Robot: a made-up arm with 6 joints.
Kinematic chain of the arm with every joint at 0, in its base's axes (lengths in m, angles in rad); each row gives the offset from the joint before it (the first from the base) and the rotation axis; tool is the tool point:
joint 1: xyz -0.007 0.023 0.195 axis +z
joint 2: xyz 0.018 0 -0.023 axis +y
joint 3: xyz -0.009 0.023 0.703 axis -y
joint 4: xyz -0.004 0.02 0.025 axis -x
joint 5: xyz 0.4 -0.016 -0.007 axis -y
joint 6: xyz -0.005 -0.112 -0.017 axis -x
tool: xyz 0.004 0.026 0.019
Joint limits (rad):
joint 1: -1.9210..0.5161
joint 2: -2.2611..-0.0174
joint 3: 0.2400..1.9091
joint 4: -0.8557..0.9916
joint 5: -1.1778..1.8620
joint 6: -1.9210..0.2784
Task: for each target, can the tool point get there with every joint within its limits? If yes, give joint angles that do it. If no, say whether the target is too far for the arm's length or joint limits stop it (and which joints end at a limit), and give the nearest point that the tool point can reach.
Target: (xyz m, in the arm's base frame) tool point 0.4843 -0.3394 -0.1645
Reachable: no: joint limits stop it (at a limit: joint 2, joint 3, joint 4, joint 5, joint 6) | nearest point 0.3208 -0.2188 0.8814 | short by 1.065 m
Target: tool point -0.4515 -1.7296 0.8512
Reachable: no: too far | nearest point -0.7801 -0.5443 0.6912 | short by 1.240 m
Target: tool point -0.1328 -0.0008 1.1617
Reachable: yes | joints -0.3612 -0.4384 0.3807 0.7327 1.5831 -1.3319
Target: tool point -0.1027 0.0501 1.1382
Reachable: yes | joints -1.4728 -0.4044 0.6235 -0.4043 -0.1129 -1.5485
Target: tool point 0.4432 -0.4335 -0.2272
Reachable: no: joint limits stop it (at a limit: joint 1, joint 2, joint 3) | nearest point -0.5075 -0.3456 -0.6770 | short by 1.055 m
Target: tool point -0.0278 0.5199 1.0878
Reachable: yes | joints -1.6456 -0.7223 1.0398 -0.5930 0.0141 -0.6025
